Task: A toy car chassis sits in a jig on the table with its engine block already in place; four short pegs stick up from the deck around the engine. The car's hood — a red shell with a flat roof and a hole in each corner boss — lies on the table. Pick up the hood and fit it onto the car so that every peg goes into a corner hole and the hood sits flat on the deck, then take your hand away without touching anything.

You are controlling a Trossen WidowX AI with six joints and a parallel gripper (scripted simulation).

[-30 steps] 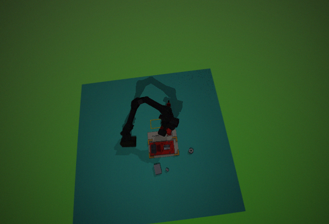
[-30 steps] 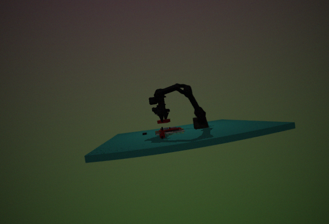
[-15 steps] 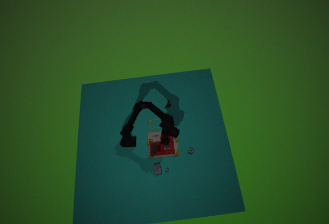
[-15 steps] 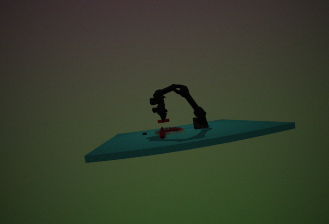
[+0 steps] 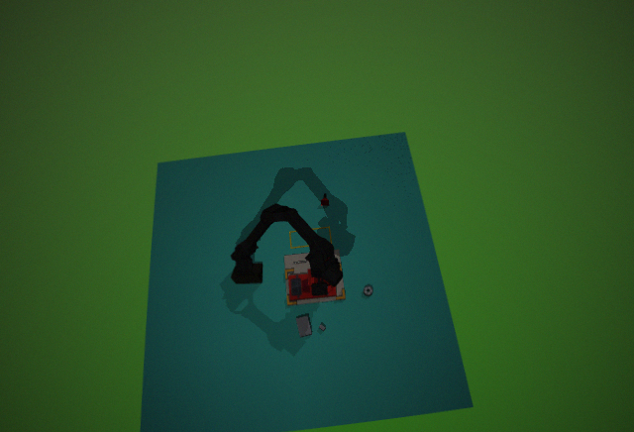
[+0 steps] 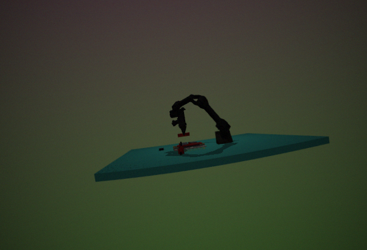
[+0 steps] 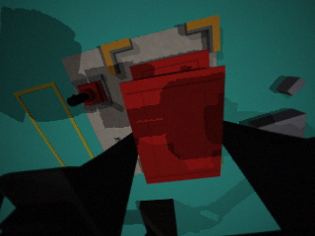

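The grey engine block is 80 mm below my gripper tip. Round my gripper tip: grey jig (90 mm below, 20 mm to the left, 20 mm behind); red hood (10 mm above).
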